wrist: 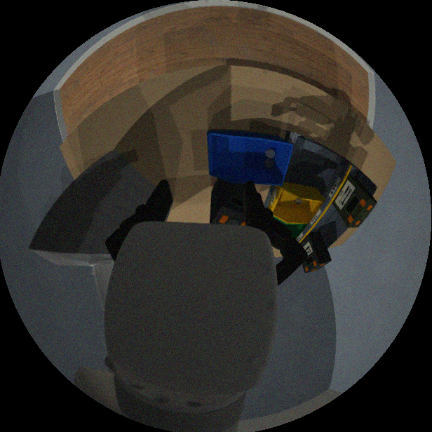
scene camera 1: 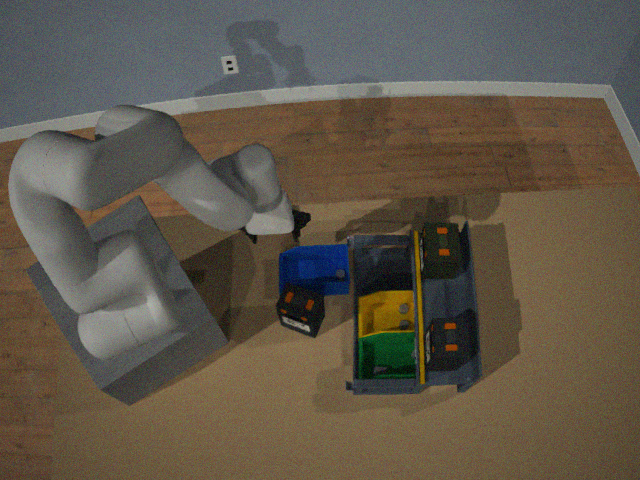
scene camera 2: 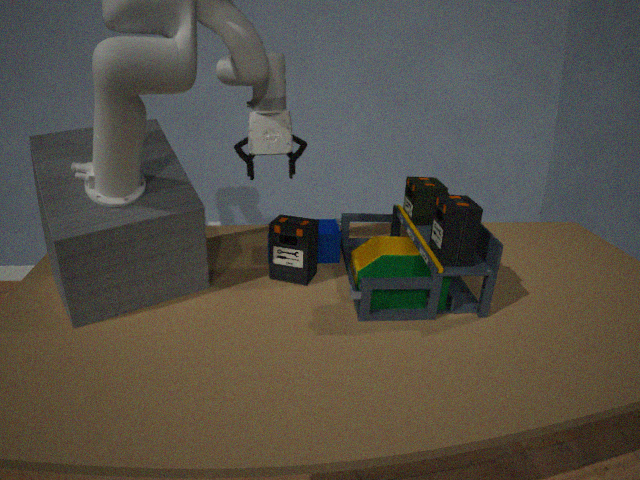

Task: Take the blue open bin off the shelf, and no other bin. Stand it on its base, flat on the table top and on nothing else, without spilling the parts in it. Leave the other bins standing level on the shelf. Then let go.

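Seen in the pictures: gripper, fingertip midpoint: (scene camera 1: 275, 237) (scene camera 2: 271, 178); arm's base, origin of the base link: (scene camera 2: 115, 185).
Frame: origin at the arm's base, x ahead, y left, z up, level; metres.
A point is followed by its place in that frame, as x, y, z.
Observation:
The blue open bin (scene camera 1: 312, 260) {0.435, 0.123, -0.231} (scene camera 2: 328, 242) {0.468, 0.016, -0.181} (wrist: 240, 162) stands upright, looking level, on the table top (scene camera 1: 248, 423) {0.177, -0.243, -0.235} (scene camera 2: 258, 372) {0.214, -0.334, -0.235}, beside the shelf's open side. A grey part (scene camera 1: 340, 273) {0.491, 0.063, -0.221} (wrist: 270, 153) lies in it. Whether its right edge touches the shelf (scene camera 1: 385, 386) {0.497, -0.260, -0.151} (scene camera 2: 398, 283) {0.496, -0.262, -0.153} is unclear. The yellow bin (scene camera 1: 379, 310) {0.554, -0.058, -0.226} (scene camera 2: 387, 246) {0.590, -0.050, -0.178} (wrist: 292, 205) and green bin (scene camera 1: 387, 351) {0.540, -0.164, -0.226} (scene camera 2: 395, 267) {0.556, -0.149, -0.181} stand side by side on the shelf, looking level. My gripper (scene camera 1: 275, 238) {0.355, 0.110, -0.043} (scene camera 2: 271, 177) {0.355, 0.110, -0.043} (wrist: 205, 189) is wide open and empty, above and to the left of the blue bin.
A black case (scene camera 1: 301, 311) {0.367, -0.051, -0.105} (scene camera 2: 308, 258) {0.386, -0.078, -0.170} stands on the table close against the blue bin's near side. Two dark cases, a greenish one (scene camera 1: 440, 266) {0.688, -0.056, -0.064} (scene camera 2: 428, 198) {0.686, -0.055, -0.065} (wrist: 364, 192) and a black one (scene camera 1: 454, 359) {0.632, -0.273, -0.035} (scene camera 2: 467, 232) {0.632, -0.273, -0.061}, stand on the shelf's upper right level. The arm's grey pedestal (scene camera 2: 134, 258) {0.030, -0.086, -0.124} is at left.

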